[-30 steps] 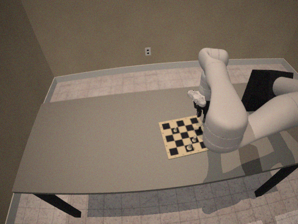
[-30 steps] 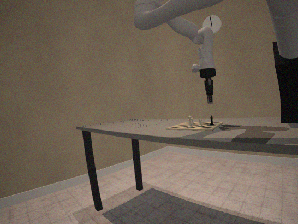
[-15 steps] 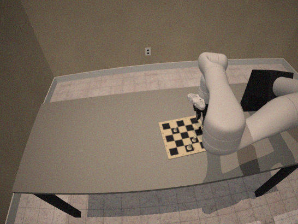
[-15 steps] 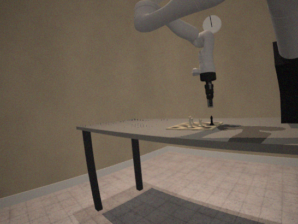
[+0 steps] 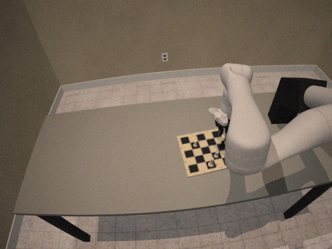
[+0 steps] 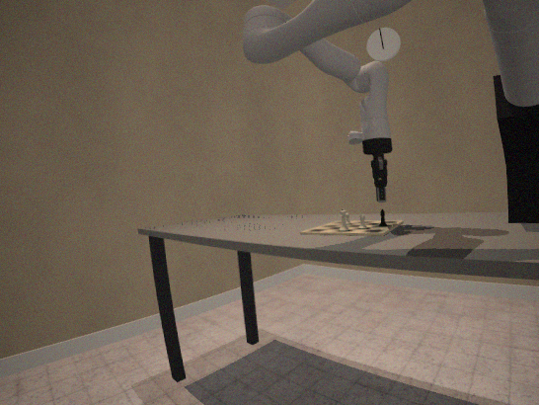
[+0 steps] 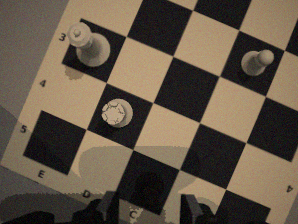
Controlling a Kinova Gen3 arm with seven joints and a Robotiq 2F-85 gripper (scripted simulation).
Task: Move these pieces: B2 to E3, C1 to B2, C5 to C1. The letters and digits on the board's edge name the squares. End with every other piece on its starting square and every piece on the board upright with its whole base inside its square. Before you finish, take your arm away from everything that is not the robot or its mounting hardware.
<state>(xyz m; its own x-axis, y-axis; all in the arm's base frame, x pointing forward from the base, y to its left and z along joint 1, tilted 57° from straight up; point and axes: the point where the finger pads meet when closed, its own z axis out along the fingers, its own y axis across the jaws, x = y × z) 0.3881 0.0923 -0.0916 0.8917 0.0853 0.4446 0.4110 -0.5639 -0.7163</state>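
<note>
Now: hand 6 cm above the black piece. Also, from my hand: chessboard: 8 cm below, 8 cm ahead, 1 cm to the left.
</note>
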